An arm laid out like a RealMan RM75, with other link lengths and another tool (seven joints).
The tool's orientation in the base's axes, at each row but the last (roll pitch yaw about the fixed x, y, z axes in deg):
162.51 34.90 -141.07
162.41 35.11 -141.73
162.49 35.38 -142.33
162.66 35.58 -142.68
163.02 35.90 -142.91
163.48 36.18 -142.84
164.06 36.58 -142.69
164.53 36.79 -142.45
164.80 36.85 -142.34
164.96 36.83 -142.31
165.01 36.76 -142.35
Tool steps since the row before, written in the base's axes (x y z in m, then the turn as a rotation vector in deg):
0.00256 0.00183 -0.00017 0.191 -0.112 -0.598
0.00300 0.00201 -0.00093 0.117 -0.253 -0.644
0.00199 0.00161 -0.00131 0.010 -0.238 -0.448
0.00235 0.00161 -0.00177 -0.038 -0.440 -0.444
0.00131 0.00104 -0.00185 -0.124 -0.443 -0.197
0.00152 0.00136 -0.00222 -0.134 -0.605 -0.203
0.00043 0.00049 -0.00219 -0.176 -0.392 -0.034
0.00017 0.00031 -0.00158 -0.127 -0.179 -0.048
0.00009 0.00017 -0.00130 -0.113 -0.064 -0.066
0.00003 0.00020 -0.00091 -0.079 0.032 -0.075
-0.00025 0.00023 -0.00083 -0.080 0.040 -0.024
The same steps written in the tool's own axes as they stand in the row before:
-0.00248 -0.00076 0.00179 0.278 -0.358 0.448
-0.00241 -0.00112 0.00261 0.423 -0.406 0.385
-0.00133 -0.00071 0.00245 0.372 -0.271 0.214
-0.00128 -0.00106 0.00291 0.500 -0.368 0.082
-0.00027 -0.00069 0.00238 0.412 -0.250 -0.134
-0.00033 -0.00069 0.00292 0.501 -0.352 -0.224
0.00079 -0.00046 0.00209 0.323 -0.143 -0.246
0.00069 -0.00025 0.00144 0.197 -0.039 -0.101
0.00064 -0.00022 0.00113 0.142 0.024 -0.019
0.00043 -0.00008 0.00082 0.079 0.062 0.052
0.00054 0.00016 0.00070 0.046 0.079 0.017

